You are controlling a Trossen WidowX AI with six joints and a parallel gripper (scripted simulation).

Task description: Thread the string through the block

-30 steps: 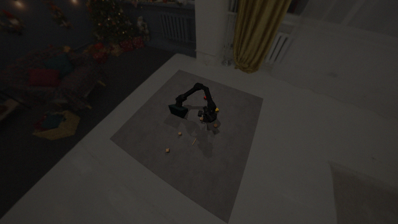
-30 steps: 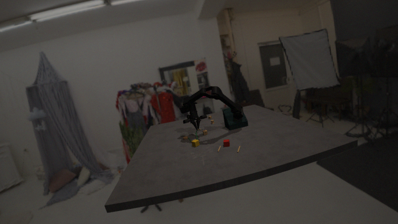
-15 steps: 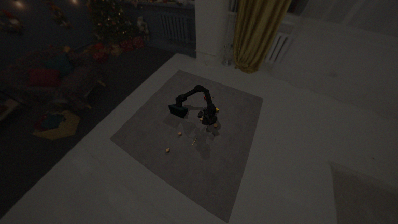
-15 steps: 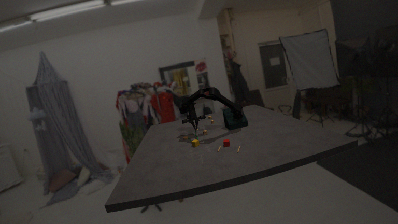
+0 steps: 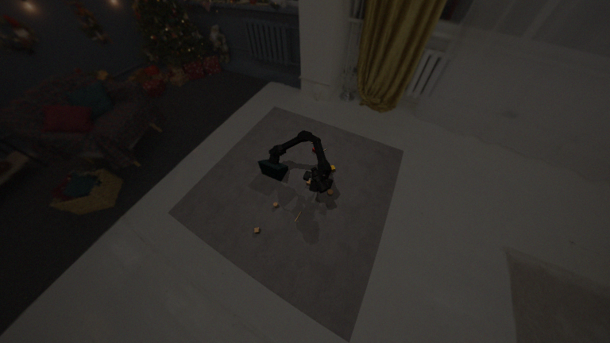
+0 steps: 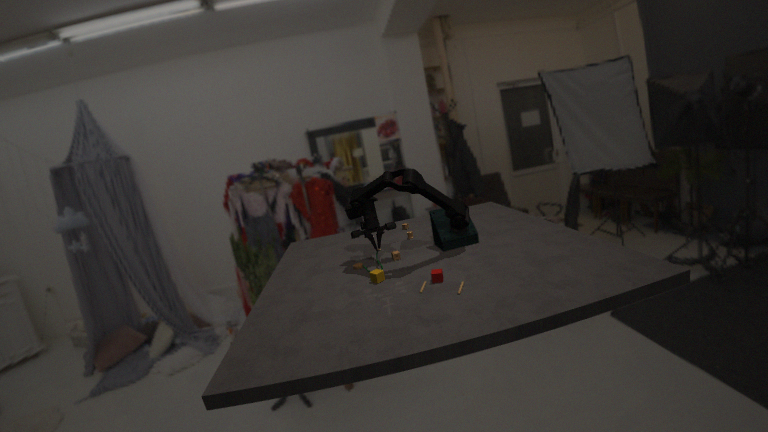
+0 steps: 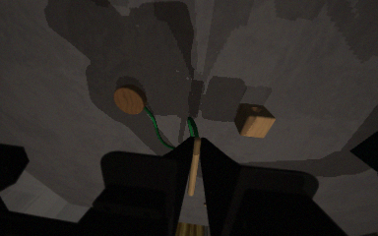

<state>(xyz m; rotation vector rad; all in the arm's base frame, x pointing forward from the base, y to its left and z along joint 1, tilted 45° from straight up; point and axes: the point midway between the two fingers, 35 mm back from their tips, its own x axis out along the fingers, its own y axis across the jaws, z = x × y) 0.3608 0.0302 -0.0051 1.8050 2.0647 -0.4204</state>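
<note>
Now: the wooden block 7 cm behind my gripper tip, 4 cm below it and 1 cm to the right of it. From my gripper tip the other things lie so: round wooden button 9 cm ahead, 5 cm below; yellow cube 17 cm to the left, 4 cm below, 3 cm ahead; thin wooden stick 2 cm to the left, 1 cm above.
</note>
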